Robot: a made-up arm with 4 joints.
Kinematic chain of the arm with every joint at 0, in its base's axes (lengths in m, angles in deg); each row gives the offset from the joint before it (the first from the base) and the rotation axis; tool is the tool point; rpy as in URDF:
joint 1: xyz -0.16 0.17 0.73 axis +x
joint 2: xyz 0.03 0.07 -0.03 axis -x
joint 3: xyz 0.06 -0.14 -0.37 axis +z
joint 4: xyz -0.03 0 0.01 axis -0.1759 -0.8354 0.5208
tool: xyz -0.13 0.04 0.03 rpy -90 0 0
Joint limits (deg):
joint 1: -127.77..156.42
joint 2: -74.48..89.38
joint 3: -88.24..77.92
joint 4: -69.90..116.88
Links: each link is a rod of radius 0.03 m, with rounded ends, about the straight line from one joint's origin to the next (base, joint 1, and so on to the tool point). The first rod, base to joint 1, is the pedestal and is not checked.
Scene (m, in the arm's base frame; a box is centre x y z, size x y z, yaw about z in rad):
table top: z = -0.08
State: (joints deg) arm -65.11 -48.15 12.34 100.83
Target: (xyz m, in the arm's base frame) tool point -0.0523 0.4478 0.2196
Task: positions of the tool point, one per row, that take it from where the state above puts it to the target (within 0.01 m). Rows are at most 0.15 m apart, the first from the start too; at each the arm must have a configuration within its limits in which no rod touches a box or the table.
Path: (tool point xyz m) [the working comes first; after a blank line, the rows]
Joints at the target: -2.54 -51.07 22.17 116.88
Straight joint move there: clear.

1: -0.0941 -0.0670 0.1962
2: -0.0834 0.0595 0.1563
3: -0.0728 0.1922 0.1466
4: -0.0625 0.3242 0.1680
5: -0.0523 0.4478 0.2196

